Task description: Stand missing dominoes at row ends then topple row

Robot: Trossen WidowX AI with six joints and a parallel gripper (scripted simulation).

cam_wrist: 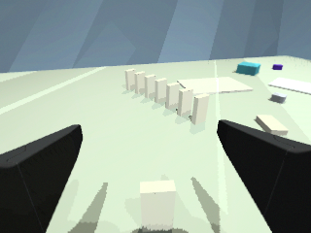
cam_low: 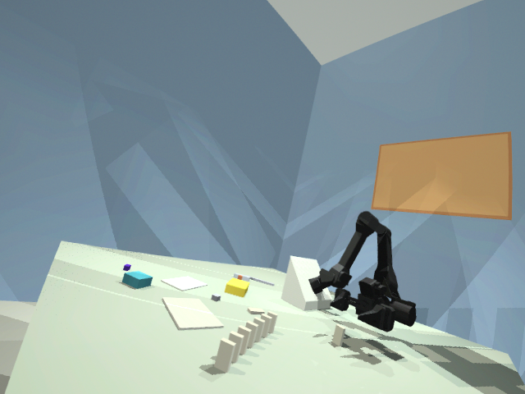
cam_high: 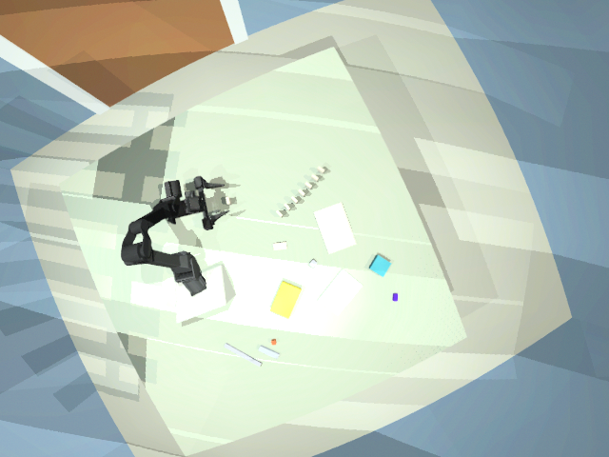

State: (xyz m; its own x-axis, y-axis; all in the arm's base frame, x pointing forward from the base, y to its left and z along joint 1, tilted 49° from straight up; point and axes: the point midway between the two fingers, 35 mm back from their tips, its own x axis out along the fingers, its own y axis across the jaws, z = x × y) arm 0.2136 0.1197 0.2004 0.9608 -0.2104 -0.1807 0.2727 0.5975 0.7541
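Right now my gripper tip is 15 cm short of the grey cube, 35 cm to the left of it and 9 cm above it. Round my gripper tip: orange cube 12 cm behind, 54 cm to the right, 8 cm below; then yellow block 42 cm to the right, 8 cm below; then cyan block 36 cm ahead, 48 cm to the right, 8 cm below.
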